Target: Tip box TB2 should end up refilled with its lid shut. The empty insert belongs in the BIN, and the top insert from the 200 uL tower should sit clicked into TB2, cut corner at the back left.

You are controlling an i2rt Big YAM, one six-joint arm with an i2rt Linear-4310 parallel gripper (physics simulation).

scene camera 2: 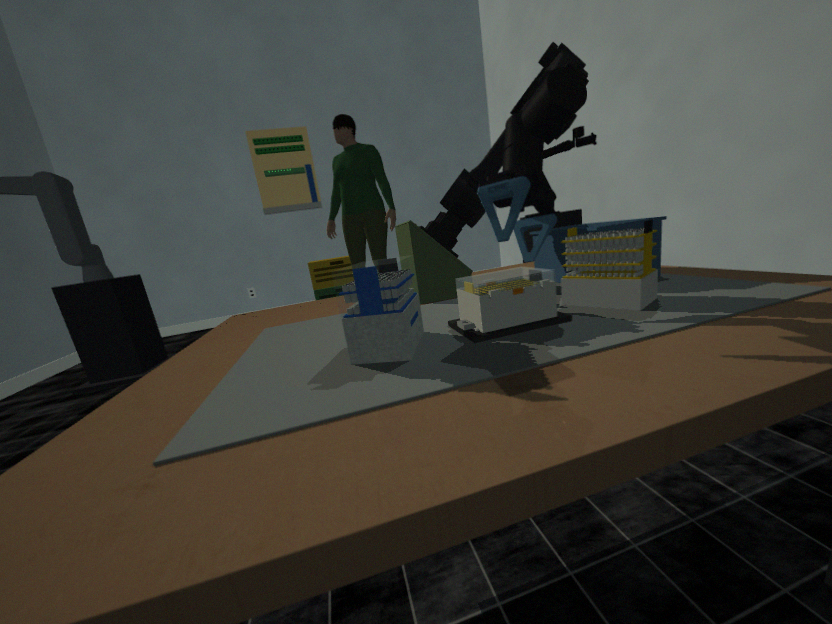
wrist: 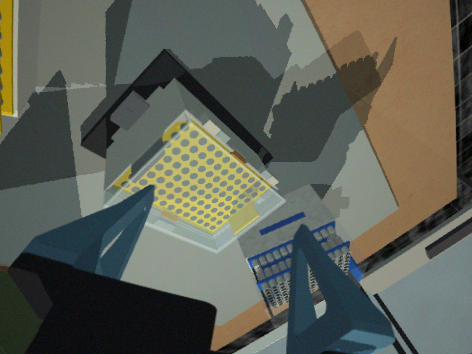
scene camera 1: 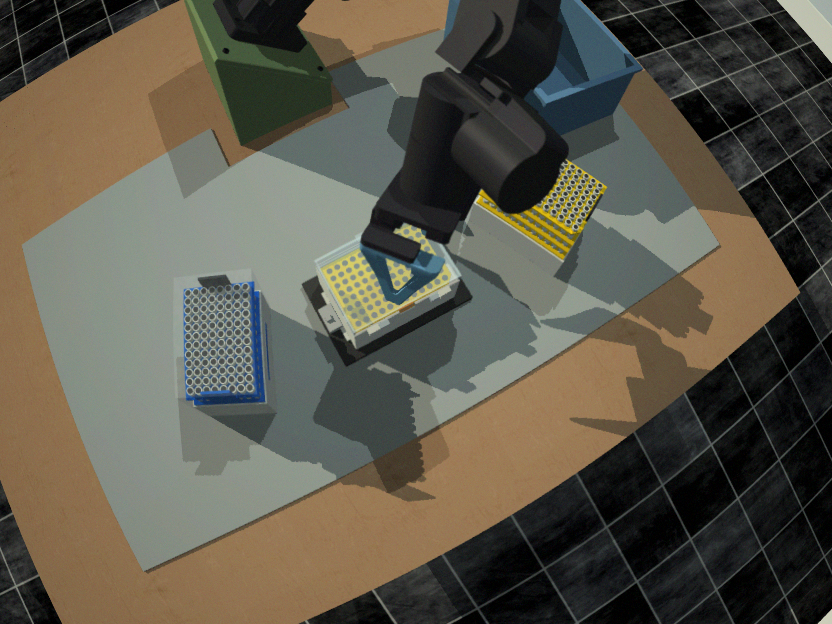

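Tip box TB2 [scene camera 1: 406, 320] [scene camera 2: 510, 310] [wrist: 150, 125] is white and stands on a dark base [scene camera 1: 348, 354] [wrist: 166, 62]. Its clear lid [scene camera 2: 530, 274] [wrist: 217, 246] lies over the top and looks shut. Under it shows the yellow insert [scene camera 1: 356, 288] [wrist: 205, 175], its holes without tips. My gripper [scene camera 1: 403, 288] [scene camera 2: 517, 248] [wrist: 227, 211] is open and empty, above the box, fingers wide apart in the wrist view. The 200 uL tower [scene camera 1: 574, 194] [scene camera 2: 604, 258] [wrist: 7, 60] has stacked yellow inserts with tips; the arm partly hides it in scene camera 1. The blue BIN [scene camera 1: 581, 110] [scene camera 2: 660, 245] stands behind it.
A blue-insert tower [scene camera 1: 220, 342] [scene camera 2: 383, 335] [wrist: 280, 220] stands on the grey mat [scene camera 1: 107, 322] [scene camera 2: 268, 396], left of the box in scene camera 1. A green wedge [scene camera 1: 275, 100] [scene camera 2: 436, 272] stands at the mat's back edge by the arm's base.
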